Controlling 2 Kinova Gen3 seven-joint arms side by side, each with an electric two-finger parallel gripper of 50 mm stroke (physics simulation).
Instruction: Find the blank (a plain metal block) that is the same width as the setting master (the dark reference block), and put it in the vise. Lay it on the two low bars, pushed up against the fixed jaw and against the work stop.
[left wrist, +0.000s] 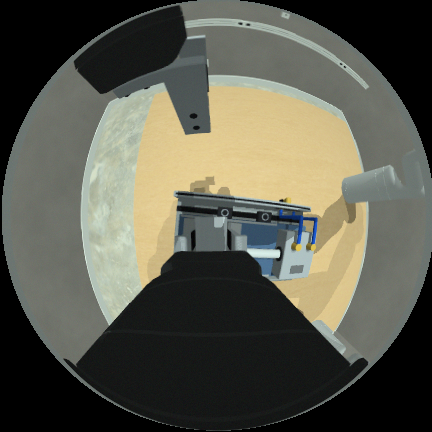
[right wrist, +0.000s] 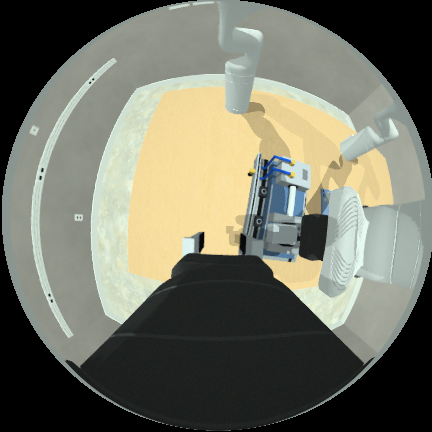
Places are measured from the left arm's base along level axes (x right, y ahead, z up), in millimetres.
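Pixels of known places: left gripper, fingertip midpoint: (left wrist: 210, 236) (right wrist: 281, 233); right gripper, fingertip midpoint: (left wrist: 197, 107) (right wrist: 221, 239); left arm's base, link origin: (right wrist: 345, 152); right arm's base, link origin: (left wrist: 347, 189) (right wrist: 236, 106).
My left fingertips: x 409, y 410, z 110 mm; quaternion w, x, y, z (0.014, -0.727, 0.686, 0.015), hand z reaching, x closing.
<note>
Ahead of a thing's pixels: the offset from my left fingertips to its middle. "pt": to the spot under its first point. Level surfaces: height alone.
My left gripper (left wrist: 210, 236) (right wrist: 281, 233) is shut on a plain grey metal block @[dx -2, dy +0, dz -7 mm] (left wrist: 207, 232) (right wrist: 280, 233), held over the end of the vise away from its grey end housing. The vise @[pt dx -39, dy -151, dz -14 mm] (left wrist: 295, 257) (right wrist: 302, 172) has a blue bed, a white rod and a long rail with two round bolts. The gripper and block hide the bars and jaw faces, so whether the block touches them cannot be told. My right gripper (right wrist: 221, 239) is open and empty, beside the rail side of the vise. The dark setting master cannot be made out in either view.
Blue bent tubes @[pt dx +9, dy -169, dz -29 mm] (left wrist: 301, 230) (right wrist: 277, 172) with yellow ends stand at the housing. A grey finger (left wrist: 192, 95) of the right gripper reaches over the wooden table top @[dz -110 mm] (left wrist: 250, 135) (right wrist: 185, 165). A blue object @[dx -256, dy -141, dz -84 mm] (right wrist: 325, 200) lies partly behind the left arm. Pale cylindrical fixtures (left wrist: 370, 185) (right wrist: 239, 90) stand at the table's edge.
</note>
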